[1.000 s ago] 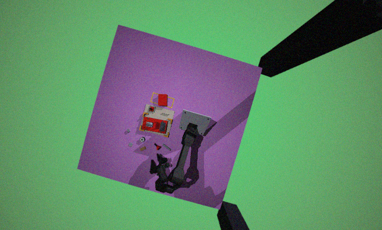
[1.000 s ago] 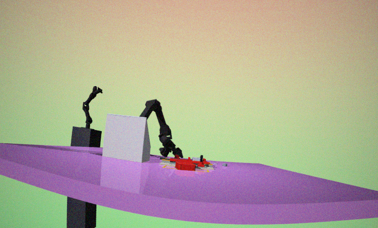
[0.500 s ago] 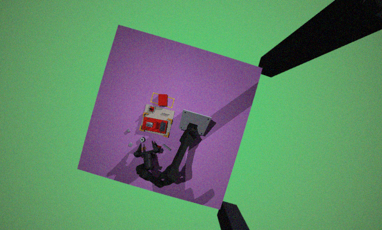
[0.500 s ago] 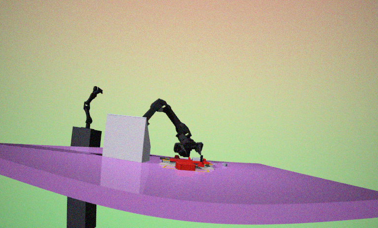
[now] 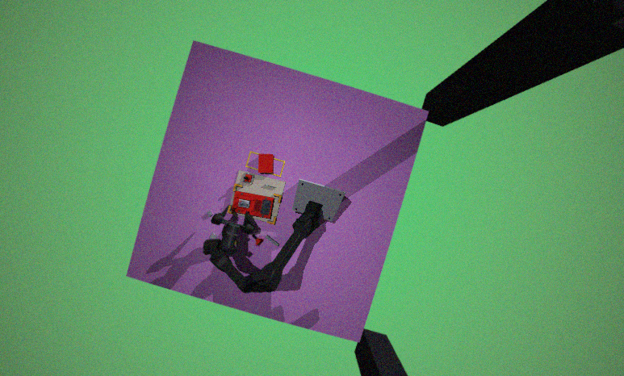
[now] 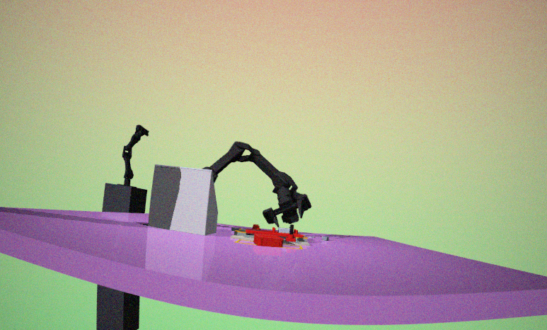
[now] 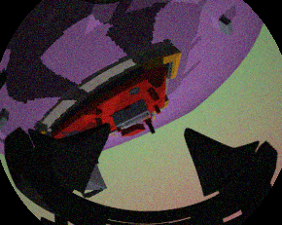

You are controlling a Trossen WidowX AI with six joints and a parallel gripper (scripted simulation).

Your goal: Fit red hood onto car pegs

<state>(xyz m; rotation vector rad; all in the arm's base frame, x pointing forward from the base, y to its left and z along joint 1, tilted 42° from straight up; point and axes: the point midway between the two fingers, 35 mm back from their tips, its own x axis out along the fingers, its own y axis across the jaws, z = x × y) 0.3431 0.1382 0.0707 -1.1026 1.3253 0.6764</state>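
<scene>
Now: the red hood 50 mm behind my gripper tip, 250 mm to the right of it and 50 mm below it.
</scene>
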